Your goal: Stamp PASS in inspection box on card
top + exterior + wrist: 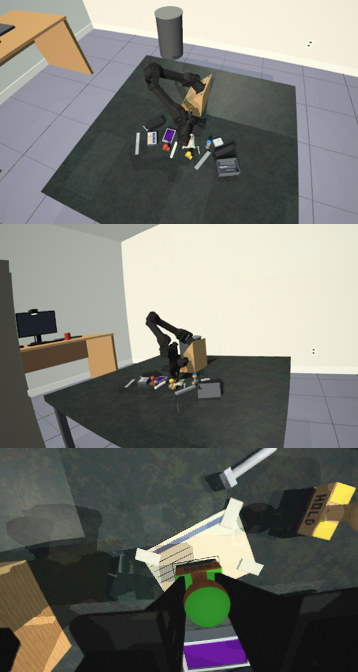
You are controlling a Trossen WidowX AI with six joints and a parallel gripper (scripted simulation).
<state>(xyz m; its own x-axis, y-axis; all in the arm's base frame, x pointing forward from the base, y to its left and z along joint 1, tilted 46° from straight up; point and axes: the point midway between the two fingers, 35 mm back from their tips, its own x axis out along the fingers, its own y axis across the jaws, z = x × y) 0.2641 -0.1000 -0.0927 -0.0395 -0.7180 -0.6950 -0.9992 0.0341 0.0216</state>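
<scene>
Right now my gripper tip is 30 mm above the cream inspection card and 10 mm to the right of it. From my gripper tip the other things lie so: green-knobbed PASS stamp right at my gripper tip; white marker 60 mm ahead, 50 mm to the right, 10 mm below; yellow stamp 110 mm ahead, 40 mm to the left.
</scene>
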